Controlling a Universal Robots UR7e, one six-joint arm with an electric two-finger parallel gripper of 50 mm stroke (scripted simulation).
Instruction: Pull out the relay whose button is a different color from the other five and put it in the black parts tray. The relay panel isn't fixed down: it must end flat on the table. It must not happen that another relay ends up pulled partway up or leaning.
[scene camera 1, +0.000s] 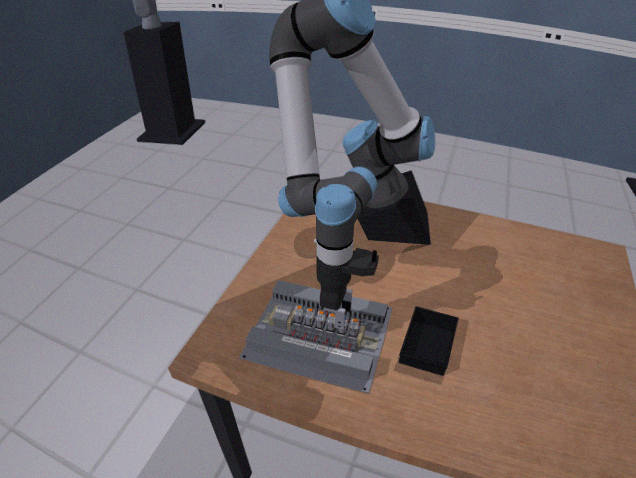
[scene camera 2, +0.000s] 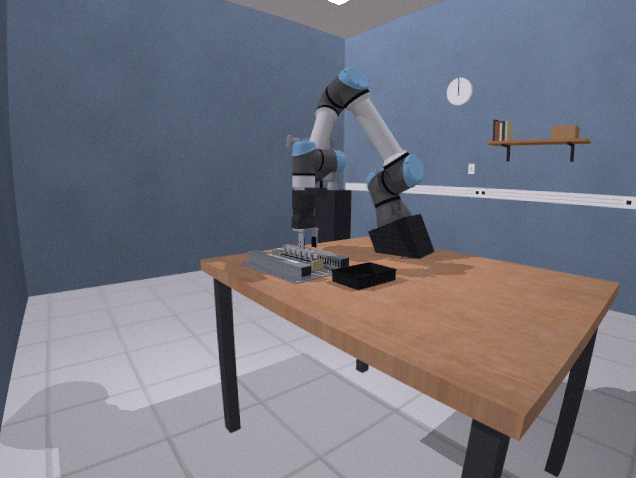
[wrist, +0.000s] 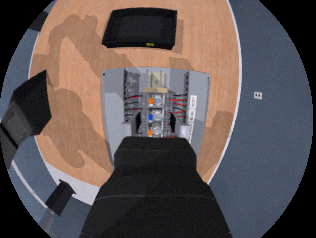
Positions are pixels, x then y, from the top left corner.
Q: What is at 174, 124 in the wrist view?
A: My gripper.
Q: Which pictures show the grey relay panel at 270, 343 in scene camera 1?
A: Scene camera 1, scene camera 2 and the wrist view: all of them.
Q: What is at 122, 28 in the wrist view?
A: A black parts tray.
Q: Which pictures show the black parts tray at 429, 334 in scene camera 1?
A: Scene camera 1, scene camera 2 and the wrist view: all of them.
